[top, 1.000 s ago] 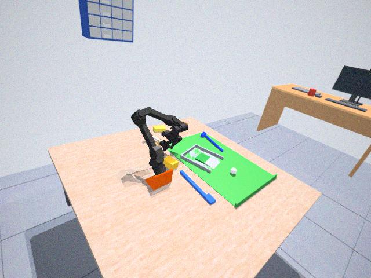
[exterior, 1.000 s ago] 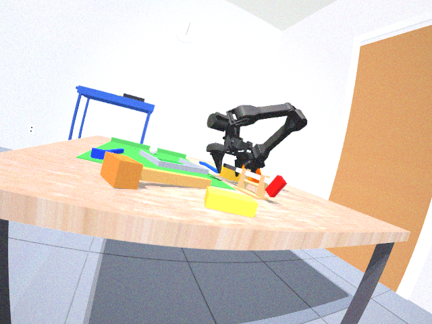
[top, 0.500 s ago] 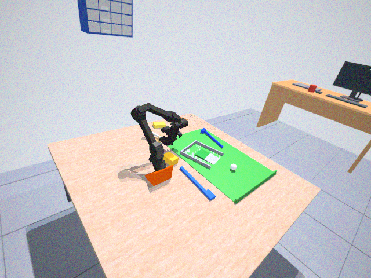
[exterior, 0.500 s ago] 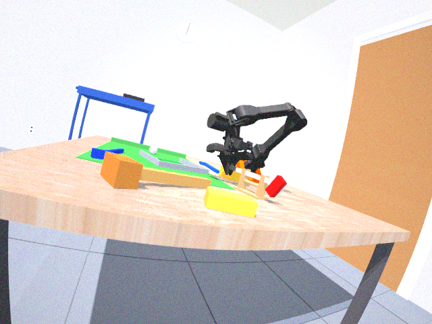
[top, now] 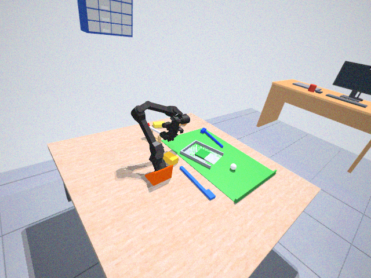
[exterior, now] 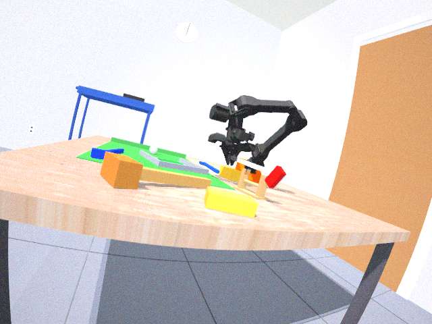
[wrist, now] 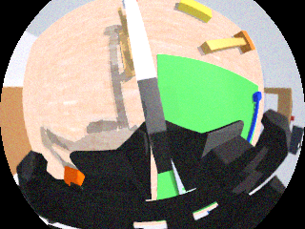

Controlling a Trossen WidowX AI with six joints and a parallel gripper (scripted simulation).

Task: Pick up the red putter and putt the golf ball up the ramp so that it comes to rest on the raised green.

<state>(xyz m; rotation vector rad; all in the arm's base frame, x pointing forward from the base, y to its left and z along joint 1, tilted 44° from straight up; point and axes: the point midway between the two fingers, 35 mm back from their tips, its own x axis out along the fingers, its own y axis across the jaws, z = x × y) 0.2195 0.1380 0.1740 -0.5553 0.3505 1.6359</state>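
Now: the wooden rack 3 cm behind my gripper tip, 13 cm to the left of it and 3 cm below it. The rest, counted from my gripper tip: yellow block (7 cm behind, 13 cm to the right, 4 cm below); then green mat (26 cm ahead, 24 cm to the right, 6 cm below); then blue putter (42 cm ahead, 4 cm to the right, 5 cm below).
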